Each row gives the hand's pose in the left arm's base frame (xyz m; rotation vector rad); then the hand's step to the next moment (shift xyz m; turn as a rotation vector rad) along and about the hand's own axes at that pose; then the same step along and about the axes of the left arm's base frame.
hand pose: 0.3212 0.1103 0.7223 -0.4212 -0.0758 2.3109
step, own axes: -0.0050 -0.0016 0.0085 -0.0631 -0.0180 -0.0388
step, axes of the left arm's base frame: 0.0016 -0.0018 0.0097 0.0658 -0.0350 -0.0159
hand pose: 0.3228 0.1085 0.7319 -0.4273 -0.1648 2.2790
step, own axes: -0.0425 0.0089 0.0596 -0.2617 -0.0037 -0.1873
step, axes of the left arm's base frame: -0.0007 -0.0363 0.0642 0.2333 -0.1935 -0.1082
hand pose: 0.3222 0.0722 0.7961 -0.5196 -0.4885 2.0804
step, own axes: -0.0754 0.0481 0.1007 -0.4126 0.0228 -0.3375
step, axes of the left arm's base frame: -0.0490 -0.1028 0.0719 0.3709 -0.3136 -0.2208
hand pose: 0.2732 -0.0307 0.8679 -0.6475 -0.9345 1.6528
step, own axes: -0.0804 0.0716 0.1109 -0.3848 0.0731 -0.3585
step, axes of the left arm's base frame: -0.1050 -0.1134 -0.0033 0.3532 -0.2873 -0.2731
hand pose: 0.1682 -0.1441 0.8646 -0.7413 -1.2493 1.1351
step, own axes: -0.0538 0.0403 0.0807 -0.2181 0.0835 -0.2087
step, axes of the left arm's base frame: -0.0845 -0.0494 -0.0381 0.1952 -0.1489 -0.1946
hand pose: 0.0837 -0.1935 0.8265 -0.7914 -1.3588 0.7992
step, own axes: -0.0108 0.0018 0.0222 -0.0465 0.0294 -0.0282
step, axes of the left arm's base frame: -0.0227 -0.0078 -0.0059 0.0250 -0.0254 -0.0506
